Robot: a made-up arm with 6 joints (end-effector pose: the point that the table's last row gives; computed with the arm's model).
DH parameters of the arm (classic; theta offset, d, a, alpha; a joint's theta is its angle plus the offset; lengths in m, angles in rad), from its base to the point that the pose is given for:
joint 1: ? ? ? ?
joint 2: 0.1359 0 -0.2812 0
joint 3: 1.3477 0 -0.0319 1.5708
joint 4: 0 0.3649 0 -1.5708
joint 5: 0 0 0.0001 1.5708
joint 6: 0 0.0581 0 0
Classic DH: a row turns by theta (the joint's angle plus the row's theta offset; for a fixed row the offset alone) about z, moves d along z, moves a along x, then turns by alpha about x.
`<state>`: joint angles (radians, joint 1 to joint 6).
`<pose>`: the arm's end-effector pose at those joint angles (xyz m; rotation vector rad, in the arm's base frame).
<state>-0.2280 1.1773 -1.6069 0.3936 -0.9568 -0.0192</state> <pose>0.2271 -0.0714 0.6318 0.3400 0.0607 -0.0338</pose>
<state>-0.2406 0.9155 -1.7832 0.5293 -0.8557 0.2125</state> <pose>0.0301 -0.0301 0.7106 0.2941 -0.3079 0.3656</pose>
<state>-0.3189 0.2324 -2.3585 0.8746 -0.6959 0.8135</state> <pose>-0.5335 0.1461 0.4929 -0.6809 -1.1203 1.3630</pose>
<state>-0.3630 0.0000 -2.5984 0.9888 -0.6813 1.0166</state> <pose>-0.6369 0.2093 0.2692 -1.3256 -1.1955 1.5772</pose>
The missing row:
joint 1: 0 0.0972 0 -1.5708
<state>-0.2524 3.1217 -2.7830 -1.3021 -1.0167 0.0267</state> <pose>0.6642 -0.1221 0.0098 -1.2170 0.8678 -0.3832</pose>
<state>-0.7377 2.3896 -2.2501 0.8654 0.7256 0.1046</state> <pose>0.4916 -0.4071 0.2452 1.2566 1.7052 0.6177</pose>
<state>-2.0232 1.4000 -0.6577 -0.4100 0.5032 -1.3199</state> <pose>-0.1515 -0.2862 0.1298 -0.5311 -2.7343 0.5342</pose>
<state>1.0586 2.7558 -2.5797 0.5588 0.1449 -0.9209</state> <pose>0.3369 0.6083 0.1538 -1.2305 1.3377 0.5630</pose>
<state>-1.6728 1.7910 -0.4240 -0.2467 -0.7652 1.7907</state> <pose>-0.0190 -0.2822 -0.0087 2.0949 -0.0468 0.1412</pose>
